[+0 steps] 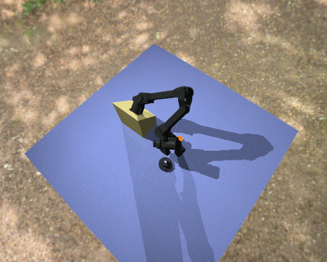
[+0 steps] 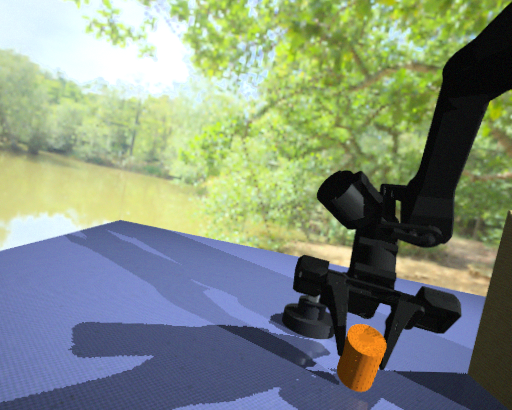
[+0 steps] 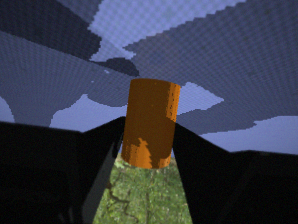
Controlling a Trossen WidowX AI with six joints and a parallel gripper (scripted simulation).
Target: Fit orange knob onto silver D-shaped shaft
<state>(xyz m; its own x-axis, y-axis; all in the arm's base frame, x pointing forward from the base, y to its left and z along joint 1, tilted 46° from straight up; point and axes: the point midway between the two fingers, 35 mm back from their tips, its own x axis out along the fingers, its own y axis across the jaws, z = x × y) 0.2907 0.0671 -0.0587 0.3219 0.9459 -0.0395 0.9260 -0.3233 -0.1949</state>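
My gripper tip is now 10 mm below the orange knob. Round my gripper tip: round pedestal 170 mm to the right, 10 mm below.
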